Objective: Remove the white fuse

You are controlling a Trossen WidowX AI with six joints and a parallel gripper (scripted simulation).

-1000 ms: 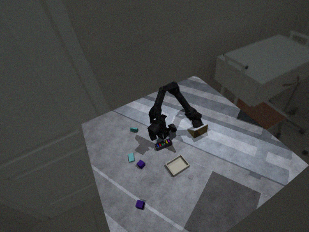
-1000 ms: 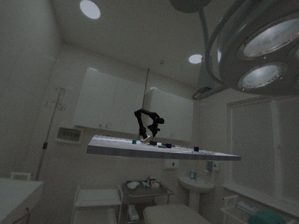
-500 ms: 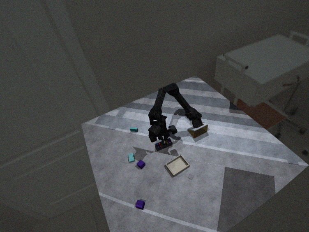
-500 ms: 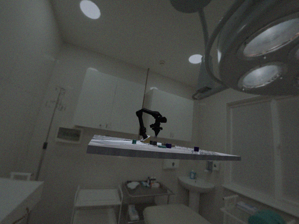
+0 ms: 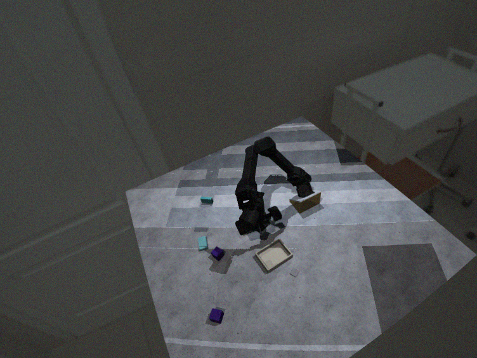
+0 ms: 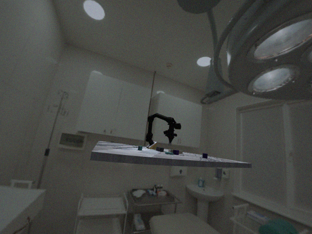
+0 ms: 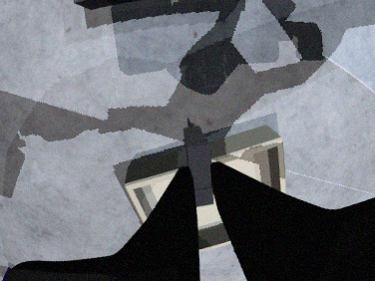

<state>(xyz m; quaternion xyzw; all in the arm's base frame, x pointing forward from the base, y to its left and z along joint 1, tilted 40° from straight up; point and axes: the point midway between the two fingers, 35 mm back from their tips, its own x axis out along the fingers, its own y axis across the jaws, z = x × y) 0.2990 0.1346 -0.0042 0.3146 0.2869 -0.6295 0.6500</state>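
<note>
My gripper tip is now 10 cm above the beige tray, 9 cm to the right of it and 2 cm past it. Round my gripper tip: green fuse 11 cm to the right, 8 cm below; white fuse 1 cm below; yellow fuse 11 cm to the right, 8 cm below, 3 cm behind.
</note>
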